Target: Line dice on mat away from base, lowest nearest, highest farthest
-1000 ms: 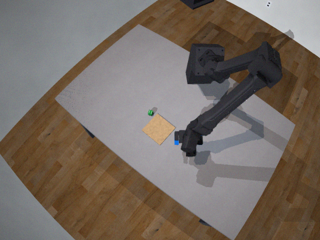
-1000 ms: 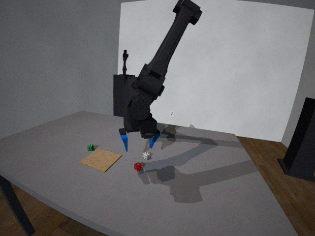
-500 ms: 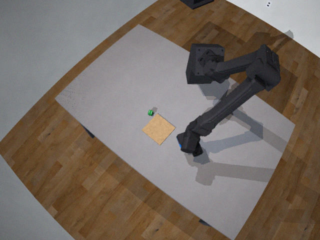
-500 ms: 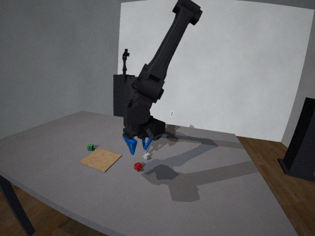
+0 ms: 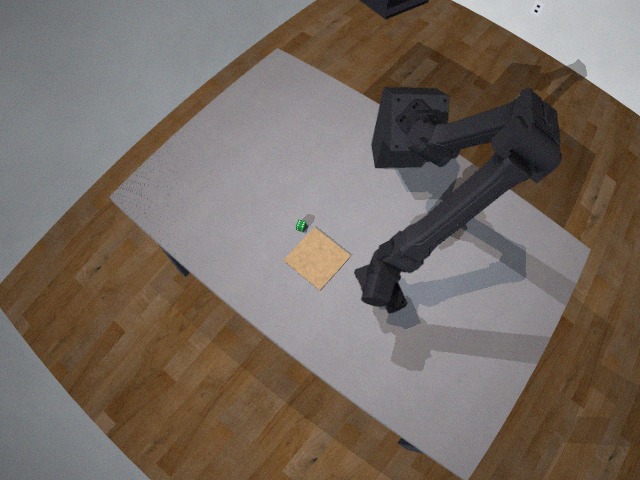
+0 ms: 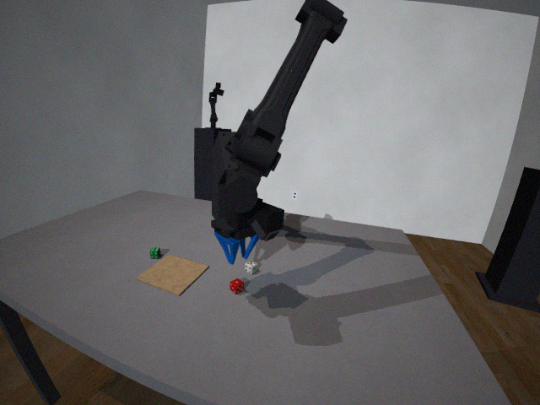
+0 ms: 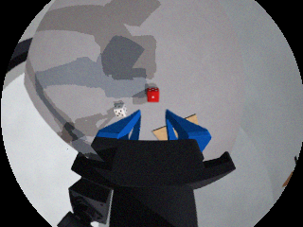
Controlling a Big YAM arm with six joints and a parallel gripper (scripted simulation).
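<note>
Right now my hand is 80 mm above the red die. Also, from my hand: tan mat: 50 mm ahead, 180 mm to the right, 90 mm below; green die: 30 mm ahead, 290 mm to the right, 80 mm below; white die: 90 mm behind, 20 mm to the right, 80 mm below.
</note>
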